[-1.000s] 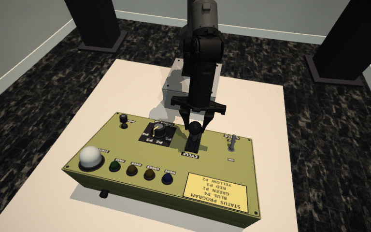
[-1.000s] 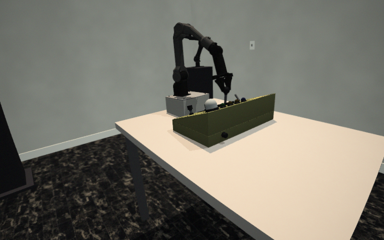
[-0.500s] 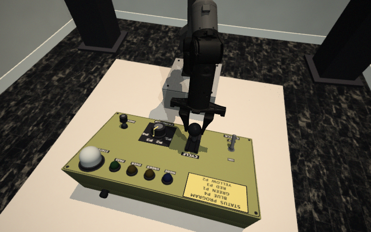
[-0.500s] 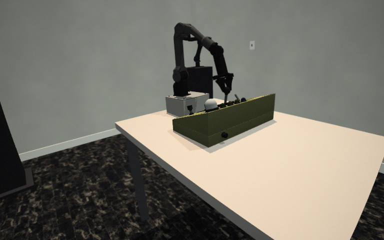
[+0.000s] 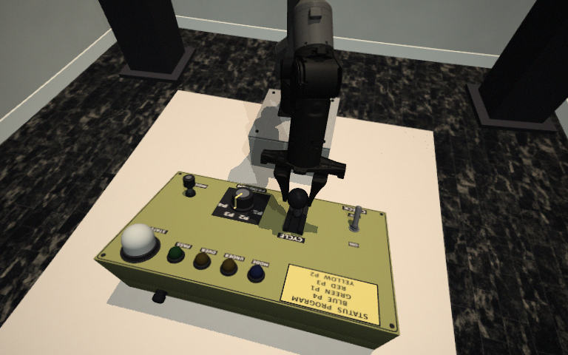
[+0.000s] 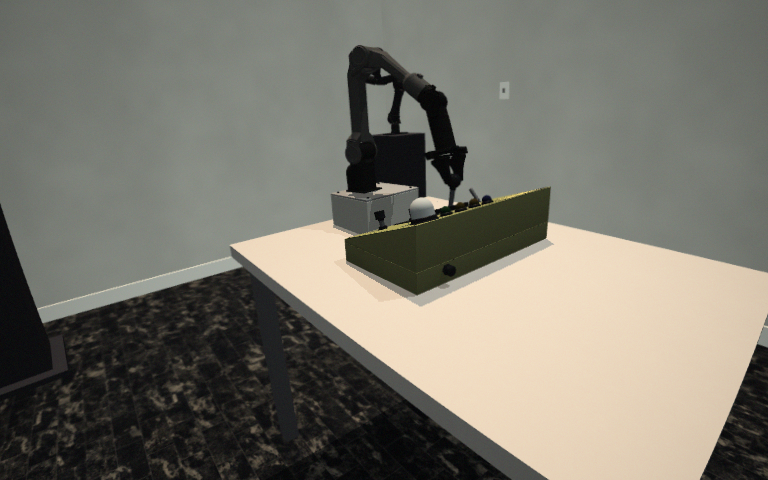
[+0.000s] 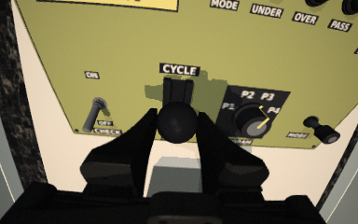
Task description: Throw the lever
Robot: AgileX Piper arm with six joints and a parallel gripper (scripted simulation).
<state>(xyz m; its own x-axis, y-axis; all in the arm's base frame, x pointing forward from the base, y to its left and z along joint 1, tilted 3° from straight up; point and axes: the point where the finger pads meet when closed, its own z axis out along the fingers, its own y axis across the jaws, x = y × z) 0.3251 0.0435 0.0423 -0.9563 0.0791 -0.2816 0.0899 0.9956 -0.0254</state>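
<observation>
My gripper is now 40 mm above the black ball-topped lever and 10 mm past it. Also, from my hand: olive console: 80 mm below, 60 mm to the right, 20 mm ahead; check toggle: 120 mm to the left, 70 mm below, 10 mm behind; program dial: 120 mm to the right, 60 mm below, 20 mm behind.
</observation>
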